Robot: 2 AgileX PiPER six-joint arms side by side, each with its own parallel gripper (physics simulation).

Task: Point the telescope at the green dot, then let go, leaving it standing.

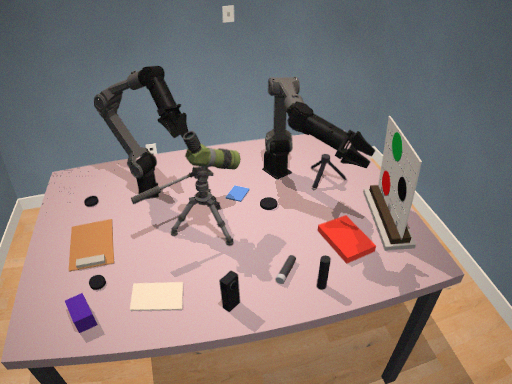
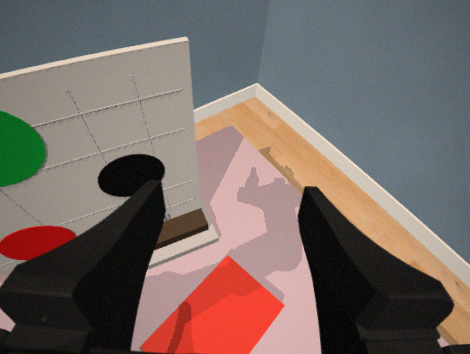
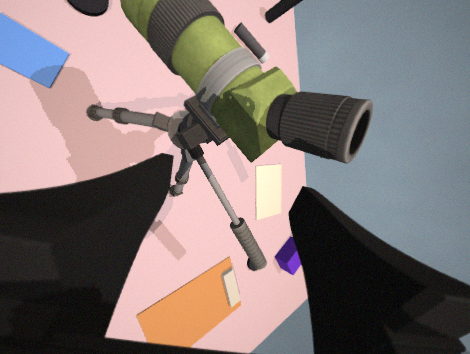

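Note:
The green telescope stands upright on its grey tripod, its barrel facing the board side at the right. Its pan handle sticks out to the lower left. The green dot is high on the white board, above a red and a black dot. Whether the barrel lines up with it I cannot tell. My right gripper is open above the eyepiece, holding nothing. My left gripper is open and empty near the board.
A small black tripod stands below my left arm. A red box lies before the board. A blue card and black disc lie right of the telescope, an orange clipboard at the left.

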